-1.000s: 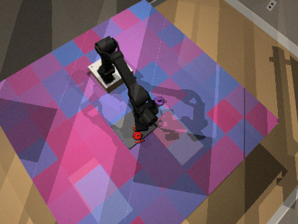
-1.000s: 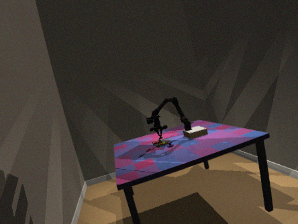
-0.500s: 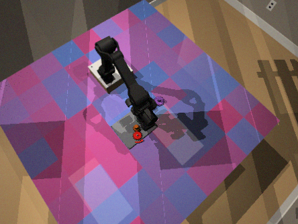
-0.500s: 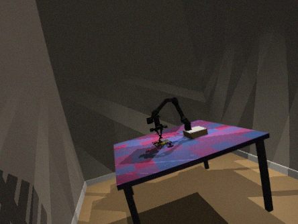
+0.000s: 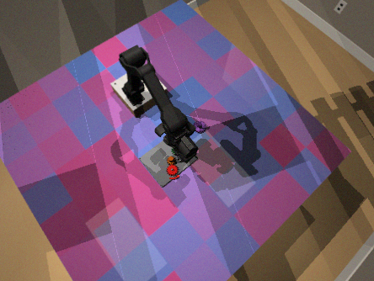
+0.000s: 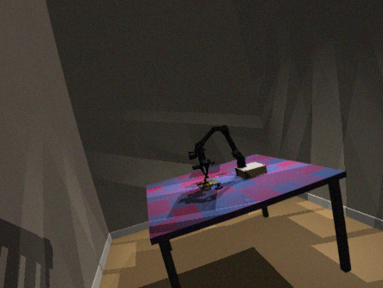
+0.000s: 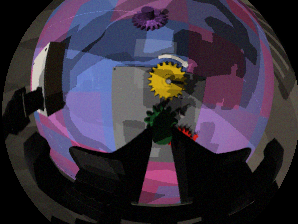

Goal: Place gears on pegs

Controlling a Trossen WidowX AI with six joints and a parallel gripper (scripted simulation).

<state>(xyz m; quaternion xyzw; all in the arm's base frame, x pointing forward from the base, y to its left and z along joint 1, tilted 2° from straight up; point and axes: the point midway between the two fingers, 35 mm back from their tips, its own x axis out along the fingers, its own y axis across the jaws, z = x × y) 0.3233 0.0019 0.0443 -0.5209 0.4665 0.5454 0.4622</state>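
The orange gear is 6 cm below my gripper tip, 4 cm to the right of it and 1 cm ahead of it. From my gripper tip the other things lie so: grey board 8 cm below, 4 cm to the right; yellow gear 7 cm below, 5 cm to the left; green gear 1 cm below.
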